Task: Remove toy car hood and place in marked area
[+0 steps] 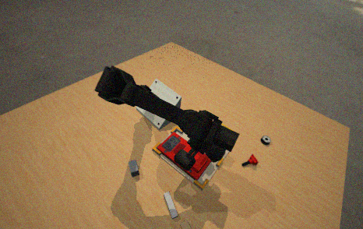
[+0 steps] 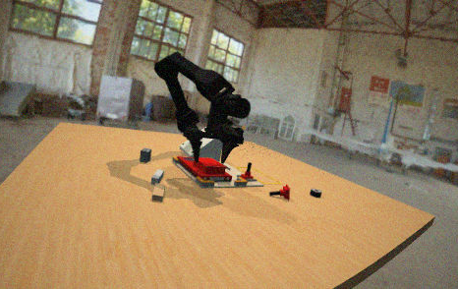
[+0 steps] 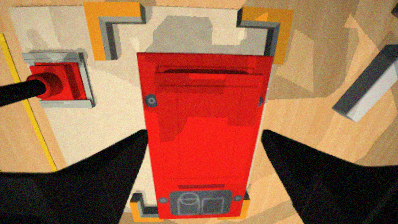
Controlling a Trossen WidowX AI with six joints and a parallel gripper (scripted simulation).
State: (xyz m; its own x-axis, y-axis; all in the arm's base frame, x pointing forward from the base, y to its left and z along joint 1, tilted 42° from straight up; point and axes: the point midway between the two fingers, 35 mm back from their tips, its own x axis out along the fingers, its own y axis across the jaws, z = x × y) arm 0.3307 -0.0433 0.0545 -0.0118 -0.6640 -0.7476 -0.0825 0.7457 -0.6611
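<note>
Now: the red hood 1 cm below my gripper tip. Round my gripper tip: pale fixture plate 3 cm to the left, 3 cm below, 3 cm behind; black wheel 33 cm to the left, 17 cm ahead, 4 cm below.
</note>
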